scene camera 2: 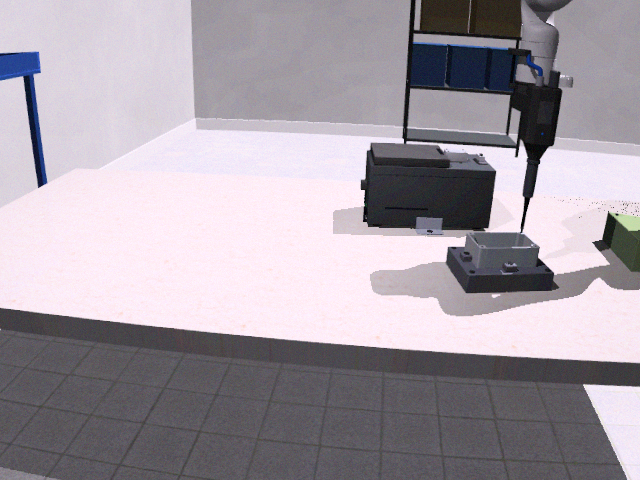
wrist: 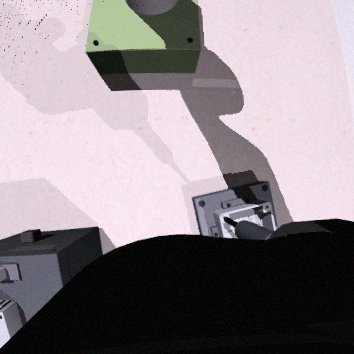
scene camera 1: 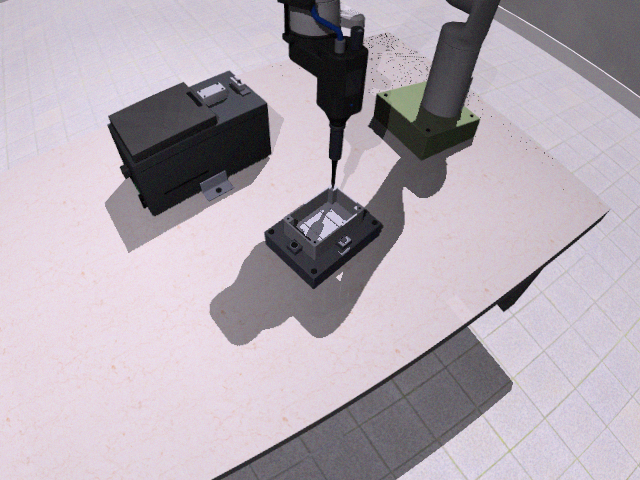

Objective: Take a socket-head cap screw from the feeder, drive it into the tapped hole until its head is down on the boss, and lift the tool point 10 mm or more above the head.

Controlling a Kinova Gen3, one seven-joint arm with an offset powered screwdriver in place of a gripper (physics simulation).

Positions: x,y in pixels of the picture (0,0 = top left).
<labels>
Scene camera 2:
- black screw feeder: 464,202
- dark fixture plate: 485,280
</labels>
